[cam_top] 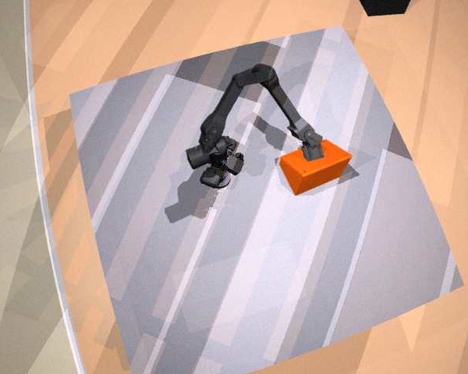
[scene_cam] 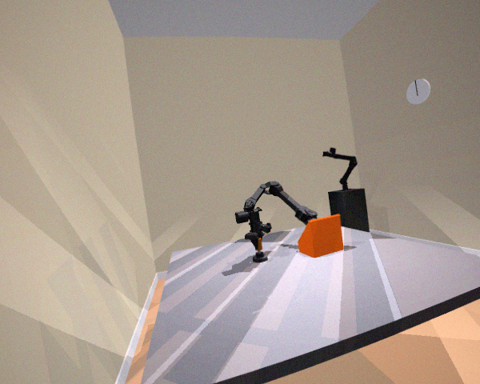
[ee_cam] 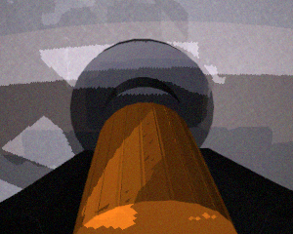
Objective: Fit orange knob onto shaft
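The orange knob is 3 cm above my gripper tip. The rest, counted from my gripper tip: dark round pedestal 4 cm below.
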